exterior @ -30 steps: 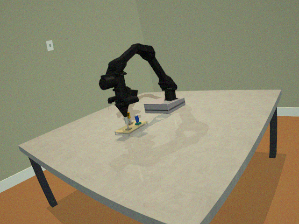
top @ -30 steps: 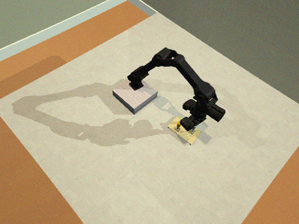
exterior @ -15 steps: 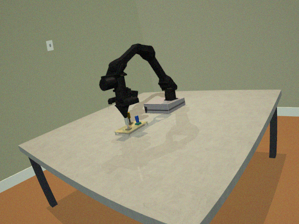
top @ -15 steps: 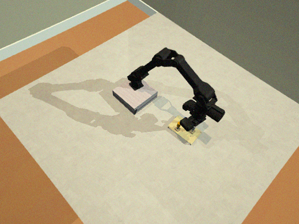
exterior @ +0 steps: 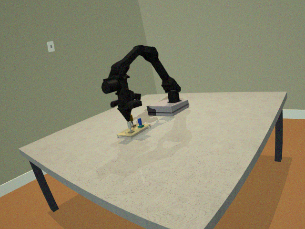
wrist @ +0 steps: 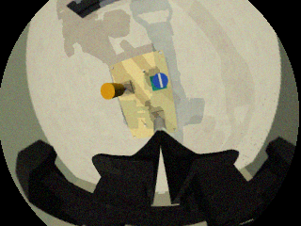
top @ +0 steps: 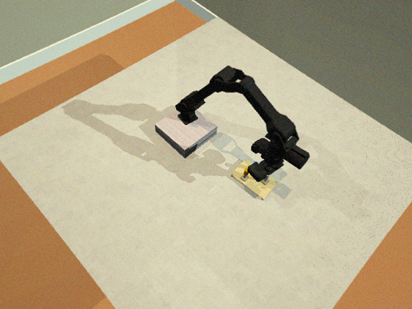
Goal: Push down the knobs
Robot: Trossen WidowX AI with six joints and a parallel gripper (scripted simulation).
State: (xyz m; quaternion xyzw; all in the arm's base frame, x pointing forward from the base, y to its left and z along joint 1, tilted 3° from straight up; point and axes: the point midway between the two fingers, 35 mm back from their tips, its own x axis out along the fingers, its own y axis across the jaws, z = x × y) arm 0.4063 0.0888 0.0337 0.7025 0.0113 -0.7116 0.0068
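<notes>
Now: gripper tip 6 cm past the blue knob and 2 cm above it. The rest, counted from my gripper tip: grey knob: 2 cm below.
</notes>
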